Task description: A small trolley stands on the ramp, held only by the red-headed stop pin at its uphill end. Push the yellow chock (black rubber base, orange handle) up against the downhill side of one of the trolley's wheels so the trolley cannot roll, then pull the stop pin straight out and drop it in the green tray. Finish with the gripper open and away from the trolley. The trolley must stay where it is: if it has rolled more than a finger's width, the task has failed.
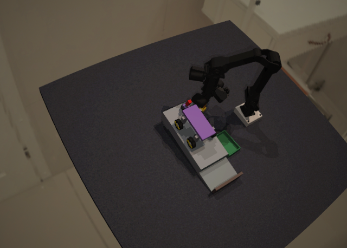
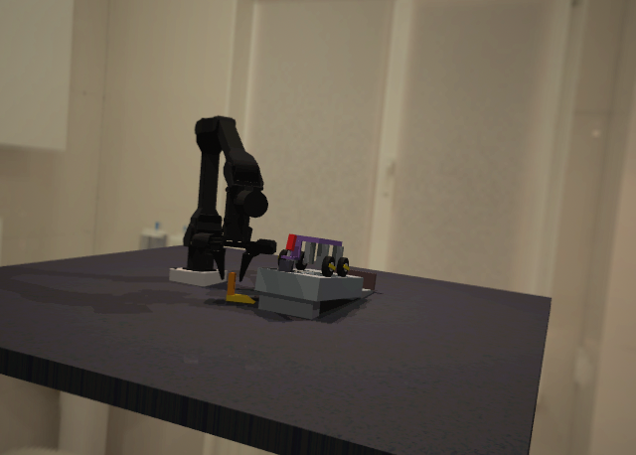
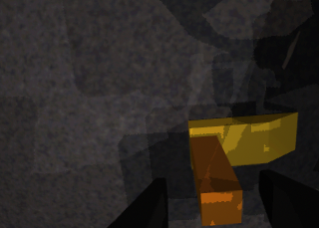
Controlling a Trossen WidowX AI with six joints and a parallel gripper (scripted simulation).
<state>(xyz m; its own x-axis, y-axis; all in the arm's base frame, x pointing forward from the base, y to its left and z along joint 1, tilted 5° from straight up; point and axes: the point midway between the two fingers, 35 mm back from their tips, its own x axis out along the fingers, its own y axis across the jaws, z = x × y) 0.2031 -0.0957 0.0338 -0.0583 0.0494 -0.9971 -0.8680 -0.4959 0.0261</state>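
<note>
My gripper tip is 2 cm short of the yellow chock, 1 cm to the right of it and 3 cm above it. Round my gripper tip: grey ramp: 12 cm ahead, 15 cm to the left; purple trolley: 12 cm ahead, 15 cm to the left, 6 cm above; red-headed stop pin: 13 cm ahead, 4 cm to the left, 8 cm above.
</note>
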